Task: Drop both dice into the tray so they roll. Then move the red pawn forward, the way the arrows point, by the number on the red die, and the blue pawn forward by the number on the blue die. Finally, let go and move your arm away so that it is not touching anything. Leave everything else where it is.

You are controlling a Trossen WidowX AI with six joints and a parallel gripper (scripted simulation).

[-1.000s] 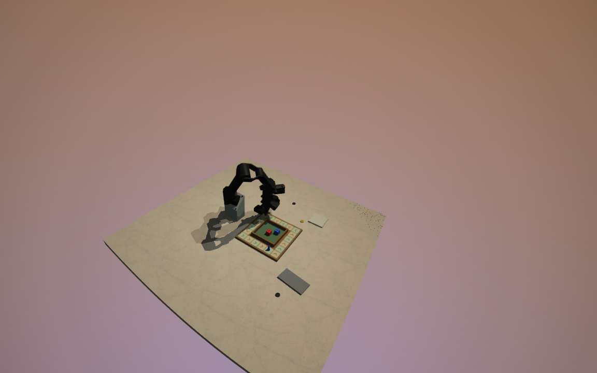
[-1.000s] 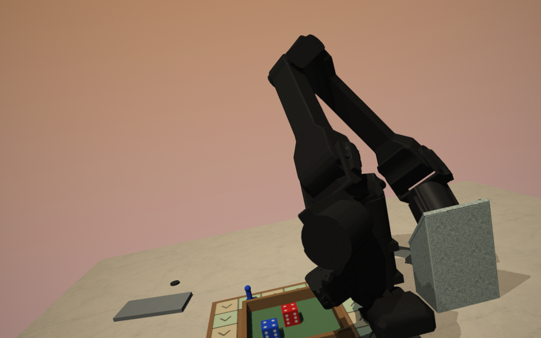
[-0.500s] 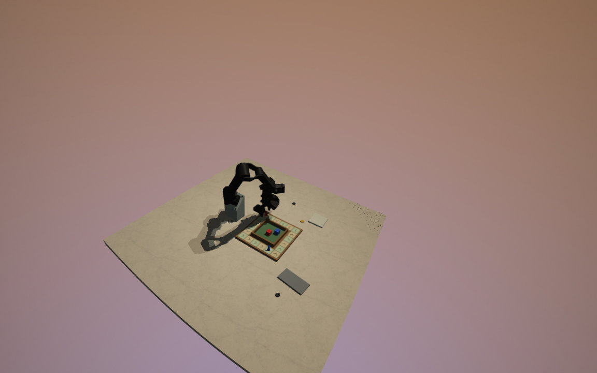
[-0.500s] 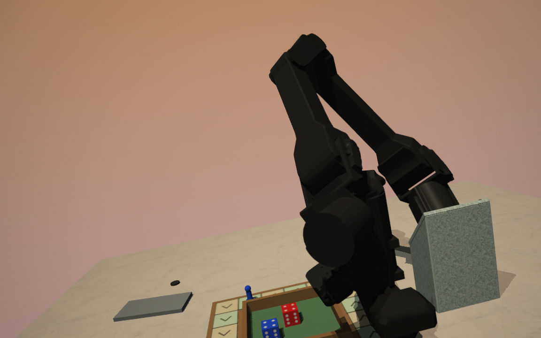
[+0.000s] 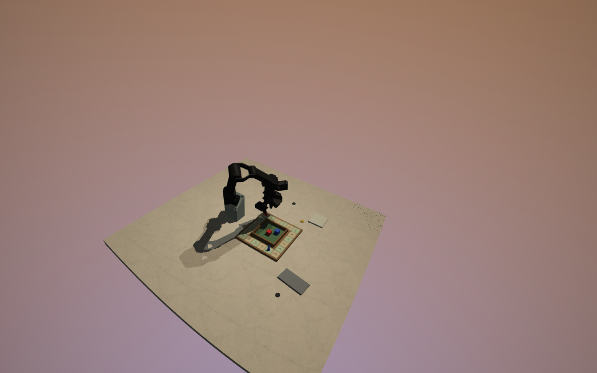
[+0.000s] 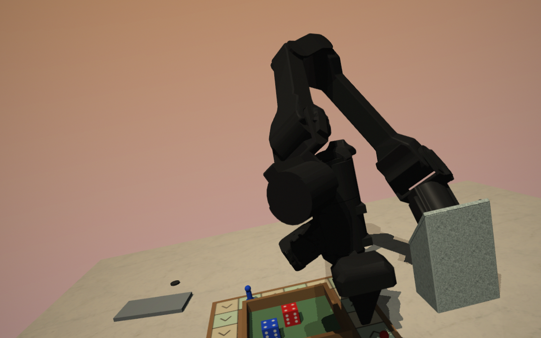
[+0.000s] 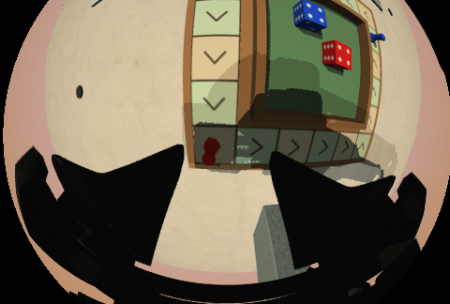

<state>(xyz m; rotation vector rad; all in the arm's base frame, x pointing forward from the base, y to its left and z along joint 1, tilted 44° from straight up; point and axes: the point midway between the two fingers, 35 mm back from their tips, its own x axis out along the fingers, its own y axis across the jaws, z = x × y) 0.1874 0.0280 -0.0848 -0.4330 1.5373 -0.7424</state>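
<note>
Right now the red pawn is 2 cm behind my gripper tip, 2 cm to the left of it and 4 cm below it. Also, from my gripper tip: small yellow disc (20 cm ahead, 10 cm to the left, 7 cm below); green tray (8 cm ahead, 11 cm to the right, 6 cm below); blue pawn (13 cm ahead, 22 cm to the right, 4 cm below).
</note>
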